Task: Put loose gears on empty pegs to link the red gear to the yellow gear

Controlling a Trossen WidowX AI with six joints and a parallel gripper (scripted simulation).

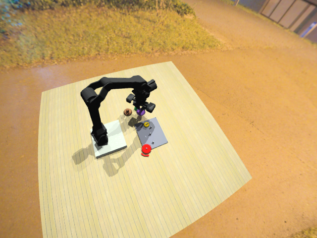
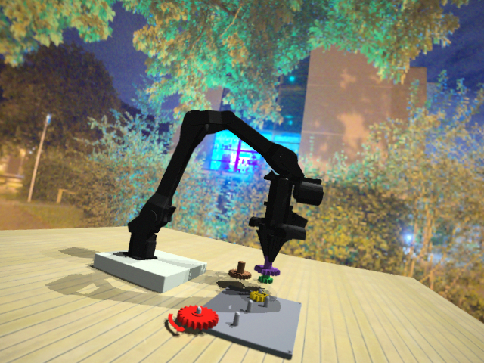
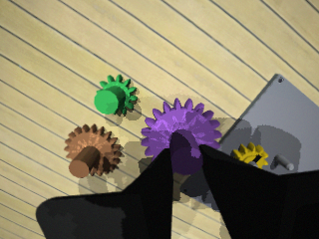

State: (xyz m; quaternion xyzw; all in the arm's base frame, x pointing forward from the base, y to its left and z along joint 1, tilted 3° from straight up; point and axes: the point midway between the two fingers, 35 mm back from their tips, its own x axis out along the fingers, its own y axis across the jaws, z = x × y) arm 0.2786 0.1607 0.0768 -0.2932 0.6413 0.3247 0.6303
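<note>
The brown gear is 90 mm behind my gripper tip, 60 mm below it and 40 mm to the left of it. From my gripper tip the other things lie so: yellow gear (90 mm to the right, 60 mm below, 30 mm ahead); then purple gear (10 mm below); then green gear (60 mm to the left, 60 mm below, 20 mm behind).
</note>
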